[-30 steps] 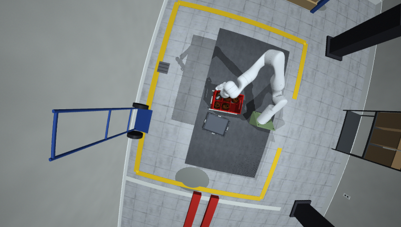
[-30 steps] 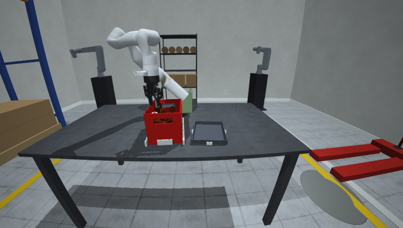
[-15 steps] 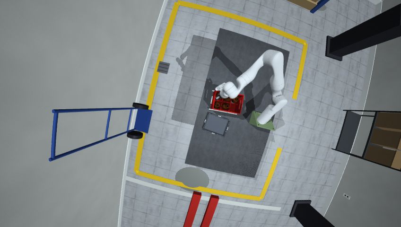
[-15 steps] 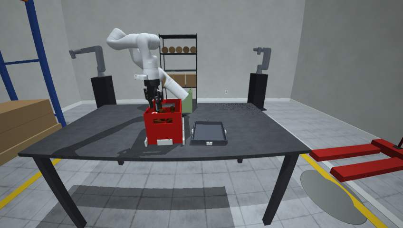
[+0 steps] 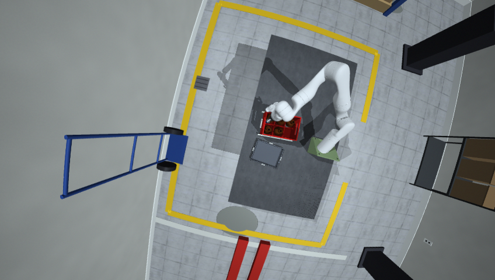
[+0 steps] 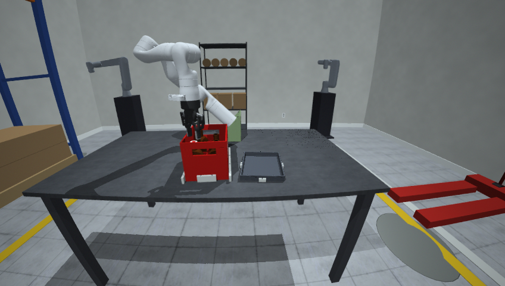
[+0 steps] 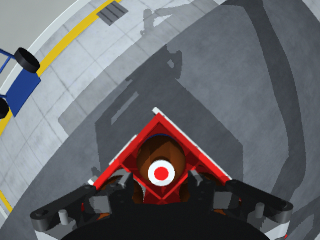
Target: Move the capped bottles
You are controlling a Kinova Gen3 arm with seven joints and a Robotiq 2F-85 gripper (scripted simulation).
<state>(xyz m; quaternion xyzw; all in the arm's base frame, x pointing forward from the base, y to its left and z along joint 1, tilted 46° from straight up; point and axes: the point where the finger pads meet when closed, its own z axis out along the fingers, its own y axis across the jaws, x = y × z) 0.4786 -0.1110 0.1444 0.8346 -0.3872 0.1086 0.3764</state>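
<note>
Now: the red crate 11 cm below my hand, 9 cm behind it and 5 cm to the left of it. Also, from my hand: grey tray (30 cm to the left, 18 cm below, 4 cm behind).
</note>
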